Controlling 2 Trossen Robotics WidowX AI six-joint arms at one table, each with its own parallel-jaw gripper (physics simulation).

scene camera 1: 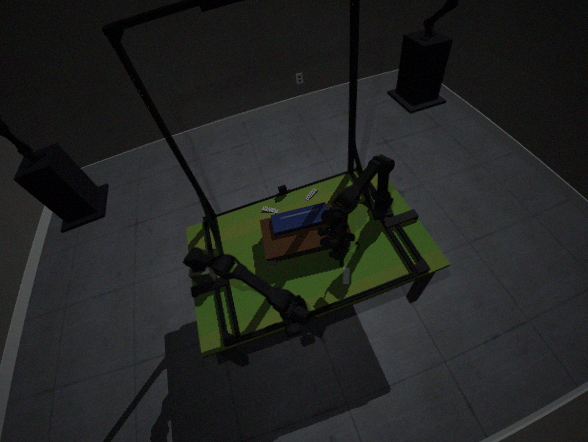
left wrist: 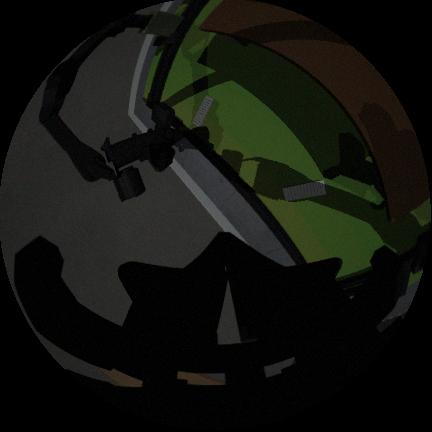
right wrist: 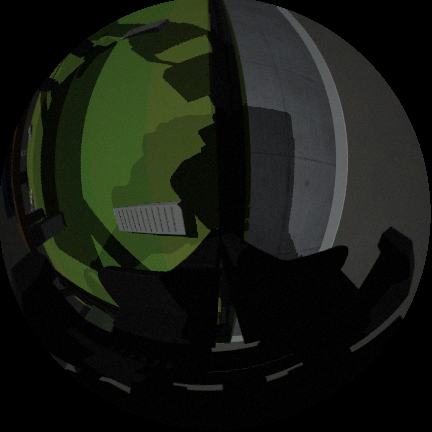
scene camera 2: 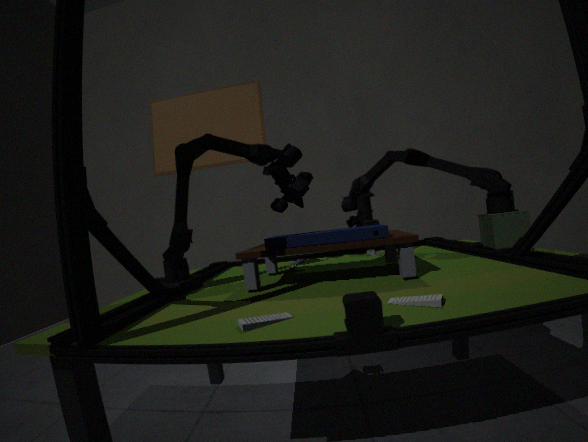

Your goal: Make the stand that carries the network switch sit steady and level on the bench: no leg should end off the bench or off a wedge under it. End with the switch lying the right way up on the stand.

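Places are measured from the left arm's base along level axes (x right, y ahead, z up), in metres.
Where they show: left gripper, fingertip midpoint: [scene camera 1: 336, 259] [left wrist: 223, 236] [scene camera 2: 302, 207]; right gripper, fingertip midpoint: [left wrist: 185, 133] [right wrist: 217, 233]; left arm's base, link origin: [scene camera 1: 381, 208] [scene camera 2: 177, 279]; right arm's base, link origin: [scene camera 1: 199, 265] [scene camera 2: 501, 212].
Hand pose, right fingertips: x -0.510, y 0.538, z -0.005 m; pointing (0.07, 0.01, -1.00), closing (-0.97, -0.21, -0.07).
Observation:
Things, the pixels of their top centre, and the offset from my right fingertips.
- blue network switch, top centre: [scene camera 2: 325, 231] [scene camera 1: 300, 217] dx +0.459, dy -0.103, dz +0.101 m
- grey ribbed wedge, top centre: [right wrist: 139, 221] [left wrist: 200, 110] dx +0.073, dy +0.013, dz -0.016 m
The blue network switch [scene camera 1: 298, 217] [scene camera 2: 327, 236] lies flat on the brown stand [scene camera 1: 288, 245] [scene camera 2: 399, 238] [left wrist: 342, 68] in the middle of the green bench [scene camera 1: 415, 250] [scene camera 2: 468, 281]. The stand's pale legs [scene camera 2: 250, 276] [scene camera 2: 407, 262] reach down to the bench. My left gripper [scene camera 1: 338, 252] [scene camera 2: 279, 203] [left wrist: 223, 236] is shut and empty, above the stand's edge. My right gripper [scene camera 1: 305, 320] [scene camera 2: 360, 221] [right wrist: 217, 233] is shut and empty, low at the bench's edge. A grey ribbed wedge [right wrist: 149, 218] [left wrist: 203, 111] lies close beside it. Another wedge [scene camera 1: 346, 275] [left wrist: 304, 190] lies in the open.
Two more wedges [scene camera 1: 269, 210] [scene camera 1: 311, 194] lie behind the stand; in scene camera 2 they lie in front [scene camera 2: 263, 321] [scene camera 2: 417, 300]. Black frame rails [scene camera 1: 406, 250] border the bench. A dark camera block [scene camera 2: 362, 316] sits on the rail. The light is dim.

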